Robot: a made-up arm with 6 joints.
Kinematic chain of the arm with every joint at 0, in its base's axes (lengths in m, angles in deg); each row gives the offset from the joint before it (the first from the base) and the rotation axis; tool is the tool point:
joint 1: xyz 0 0 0.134 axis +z
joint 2: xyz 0 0.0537 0 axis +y
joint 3: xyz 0 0 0.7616 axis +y
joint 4: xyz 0 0 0.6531 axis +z
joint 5: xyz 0 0 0 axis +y
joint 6: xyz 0 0 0.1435 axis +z
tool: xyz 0 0 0
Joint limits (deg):
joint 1: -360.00..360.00
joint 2: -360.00..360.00
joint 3: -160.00..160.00
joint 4: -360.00..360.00
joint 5: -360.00..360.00
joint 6: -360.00..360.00
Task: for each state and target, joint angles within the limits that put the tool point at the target. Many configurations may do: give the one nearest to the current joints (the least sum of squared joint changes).
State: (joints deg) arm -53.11 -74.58 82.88 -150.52 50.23 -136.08
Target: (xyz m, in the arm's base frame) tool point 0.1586 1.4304 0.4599
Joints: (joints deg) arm -95.69 -92.37 36.59 -156.26 40.81 -136.08
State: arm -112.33 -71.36 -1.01 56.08 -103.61 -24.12
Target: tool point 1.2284 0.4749 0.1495
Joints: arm -160.83 -77.46 -19.45 51.09 -117.58 -24.12
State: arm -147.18 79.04 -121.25 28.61 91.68 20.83
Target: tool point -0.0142 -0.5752 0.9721
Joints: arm -105.10 75.21 -100.74 35.10 88.31 20.83
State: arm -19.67 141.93 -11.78 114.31 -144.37 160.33
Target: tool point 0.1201 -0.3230 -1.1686
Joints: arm -59.17 164.76 -3.03 111.73 -119.40 160.33
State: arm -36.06 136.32 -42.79 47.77 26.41 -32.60
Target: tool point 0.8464 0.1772 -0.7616
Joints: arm 3.95 172.71 -75.93 52.62 34.61 -32.60
